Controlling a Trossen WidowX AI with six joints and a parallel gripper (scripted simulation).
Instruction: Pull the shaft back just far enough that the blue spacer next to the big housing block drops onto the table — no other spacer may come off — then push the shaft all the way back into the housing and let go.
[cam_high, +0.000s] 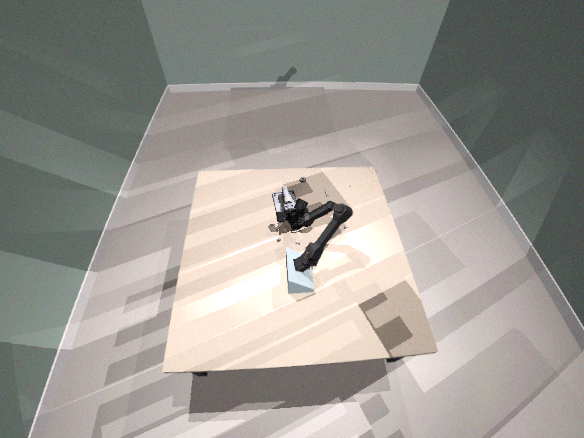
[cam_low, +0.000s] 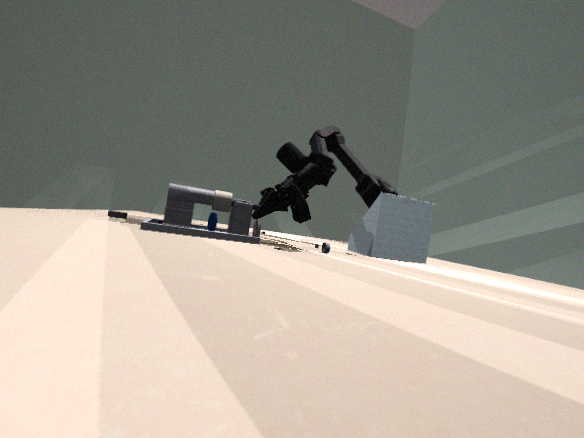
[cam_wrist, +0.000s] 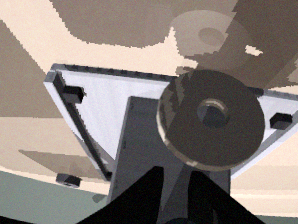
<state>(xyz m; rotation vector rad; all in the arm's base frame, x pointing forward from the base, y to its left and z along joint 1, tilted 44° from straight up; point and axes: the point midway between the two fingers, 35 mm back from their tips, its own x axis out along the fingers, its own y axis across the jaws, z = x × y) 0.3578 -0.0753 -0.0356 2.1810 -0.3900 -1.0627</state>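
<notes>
Right now the dark shaft is 6 cm ahead of my gripper tip and 3 cm above it. Round my gripper tip: beige spacer (8 cm ahead, 3 cm above); blue spacer (9 cm ahead, 2 cm below); dark piece (15 cm behind, 10 cm to the left, 4 cm below).
</notes>
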